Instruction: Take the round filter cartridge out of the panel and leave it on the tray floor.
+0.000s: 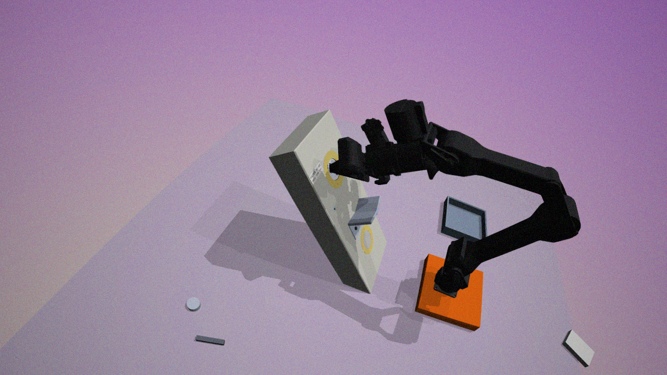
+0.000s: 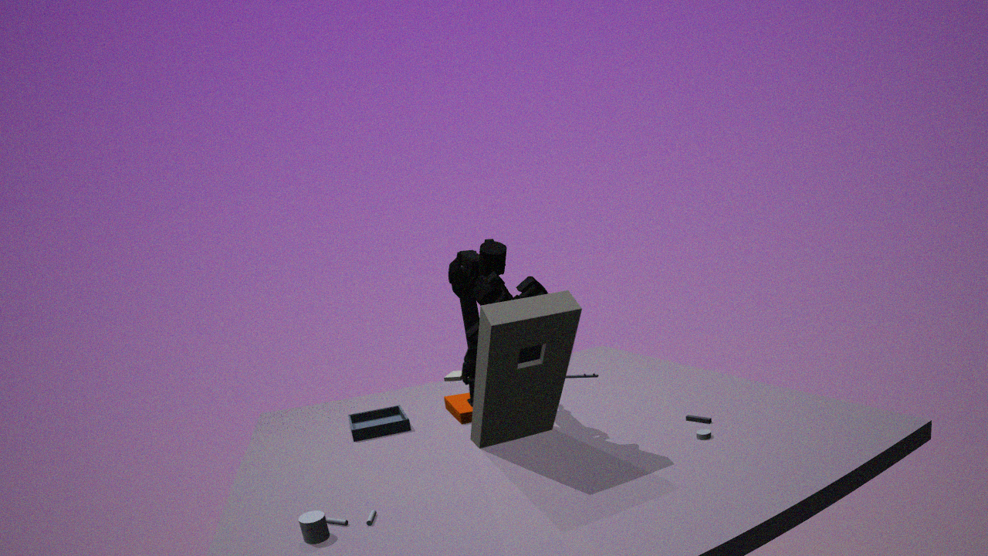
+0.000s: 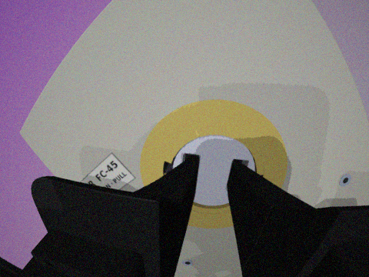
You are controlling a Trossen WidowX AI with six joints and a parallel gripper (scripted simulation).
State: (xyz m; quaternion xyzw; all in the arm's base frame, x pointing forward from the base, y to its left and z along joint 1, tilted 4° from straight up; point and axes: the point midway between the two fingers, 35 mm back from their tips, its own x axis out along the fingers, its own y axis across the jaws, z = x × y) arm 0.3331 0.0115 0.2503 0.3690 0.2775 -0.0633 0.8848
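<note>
Right now the shelf is 10 cm behind my gripper tip, 9 cm below it and 1 cm to the right of it. Round my gripper tip: grey round filter cartridge 1 cm below, 1 cm ahead; service panel 8 cm below, 4 cm behind; dark bar 36 cm to the left, 24 cm below, 7 cm ahead.
</note>
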